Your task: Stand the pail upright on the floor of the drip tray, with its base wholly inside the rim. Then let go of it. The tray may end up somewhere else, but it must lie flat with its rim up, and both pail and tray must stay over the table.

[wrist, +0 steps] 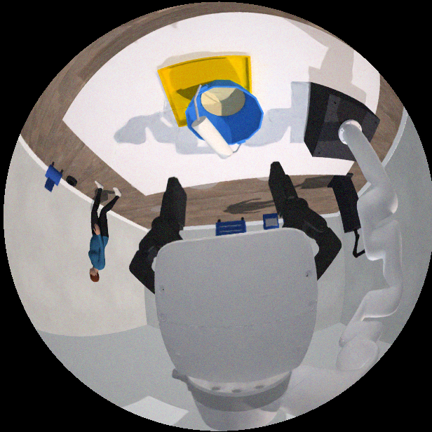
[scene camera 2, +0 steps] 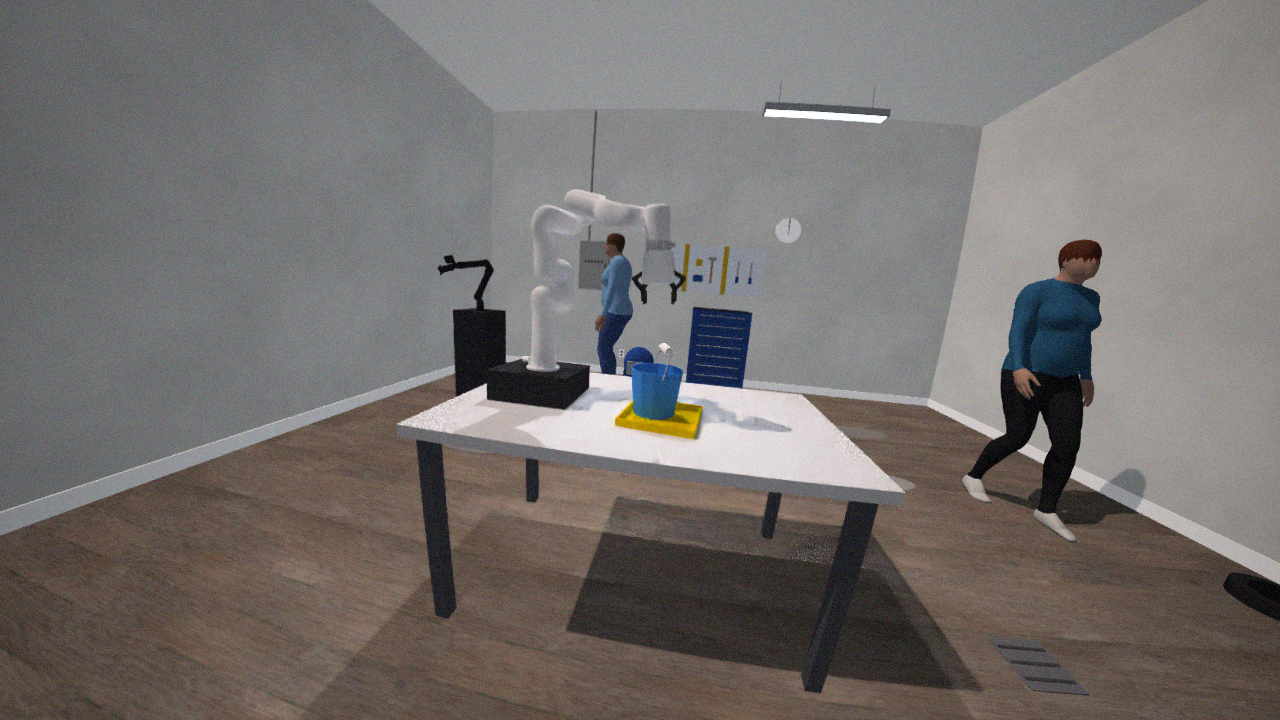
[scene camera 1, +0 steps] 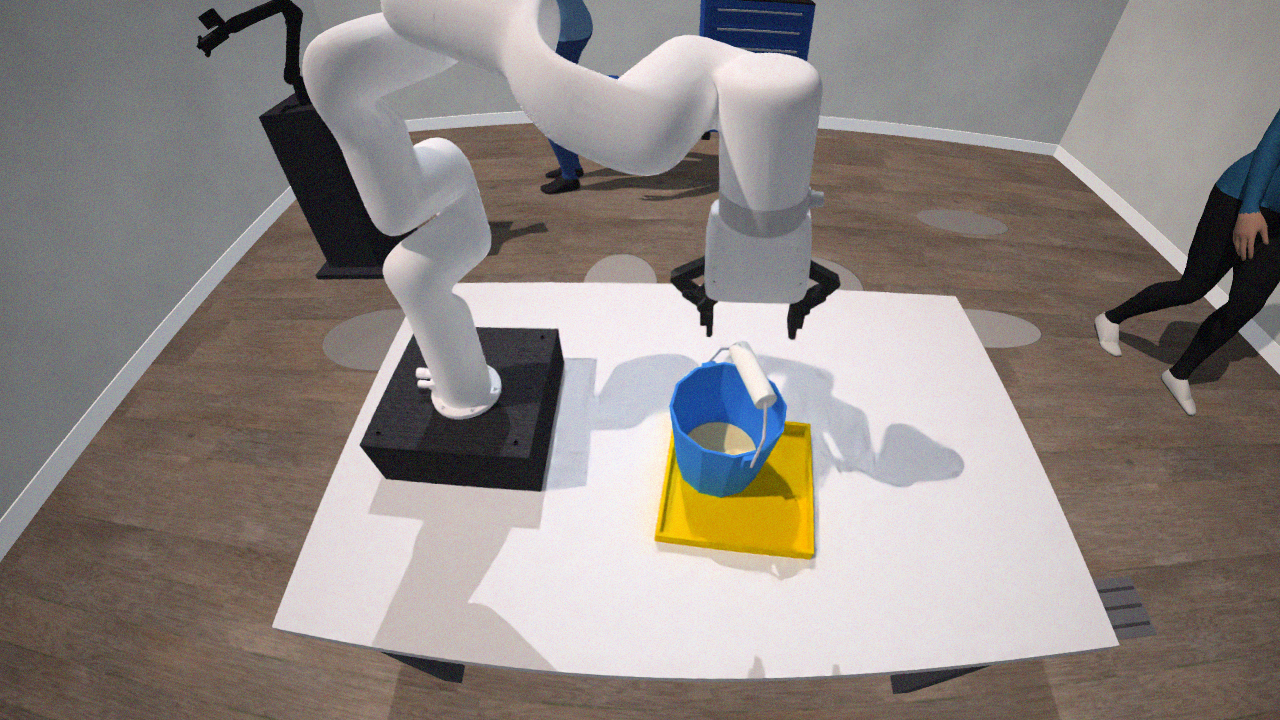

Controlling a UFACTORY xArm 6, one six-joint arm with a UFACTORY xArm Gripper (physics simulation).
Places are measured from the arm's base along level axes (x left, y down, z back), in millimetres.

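Pixels of known places: gripper, fingertip midpoint: (scene camera 2: 658,303) (scene camera 1: 750,328); arm's base, link origin: (scene camera 2: 543,368) (scene camera 1: 467,391).
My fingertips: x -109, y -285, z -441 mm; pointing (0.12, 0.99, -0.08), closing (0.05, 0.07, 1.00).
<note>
For each thing: its top centre in the pictures, then the offset to it from my fingertips. "*": a spot on its surface instead. Level surfaces: height alone.
- blue pail, surface spot: (scene camera 1: 721,470) (scene camera 2: 650,388) * dx -20, dy +278, dz +3 mm
- yellow drip tray, top centre: (scene camera 1: 739,475) (scene camera 2: 662,411) dx +21, dy +366, dz -40 mm
- white handle grip, top centre: (scene camera 1: 753,366) (scene camera 2: 666,345) dx +70, dy +142, dz -31 mm
- white table, surface height: dy +392 mm
The blue pail (scene camera 1: 721,470) (scene camera 2: 655,391) (wrist: 245,122) stands on the yellow drip tray (scene camera 1: 735,533) (scene camera 2: 657,428) (wrist: 172,75), toward its back left corner in scene camera 1. It looks upright or nearly so. Its base is partly hidden by its own wall, and whether it lies wholly inside the back rim cannot be seen. The white handle grip (scene camera 1: 751,374) (scene camera 2: 665,348) (wrist: 213,137) is raised above the pail's rim. The tray lies flat on the table, rim up. My gripper (scene camera 1: 750,333) (scene camera 2: 658,299) (wrist: 224,177) is open and empty, above and behind the pail, apart from the handle.
The white table (scene camera 1: 966,573) (scene camera 2: 751,456) (wrist: 115,90) carries the black robot base block (scene camera 1: 465,461) (scene camera 2: 534,385) (wrist: 330,120) left of the tray. Both pail and tray are over the table, away from its edges. Two people stand on the floor beyond the table.
</note>
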